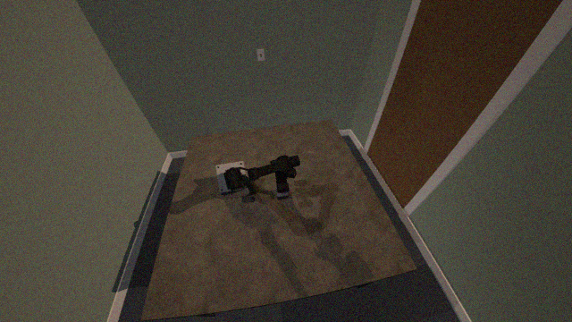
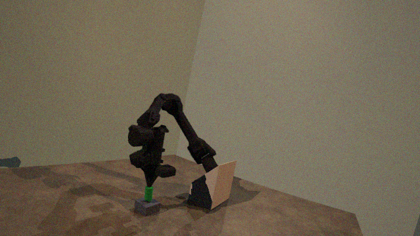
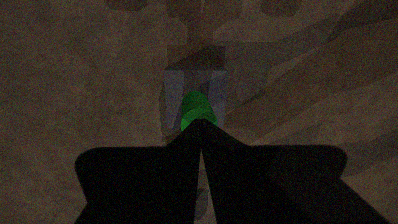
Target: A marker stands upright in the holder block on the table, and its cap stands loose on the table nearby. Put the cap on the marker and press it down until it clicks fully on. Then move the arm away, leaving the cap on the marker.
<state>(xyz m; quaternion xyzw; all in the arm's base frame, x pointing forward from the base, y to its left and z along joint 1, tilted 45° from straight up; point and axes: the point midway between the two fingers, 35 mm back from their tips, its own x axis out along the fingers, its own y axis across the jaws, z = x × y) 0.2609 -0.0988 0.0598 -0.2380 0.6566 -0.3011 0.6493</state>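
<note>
Right now my gripper tip is 20 mm above the green cap.
</note>
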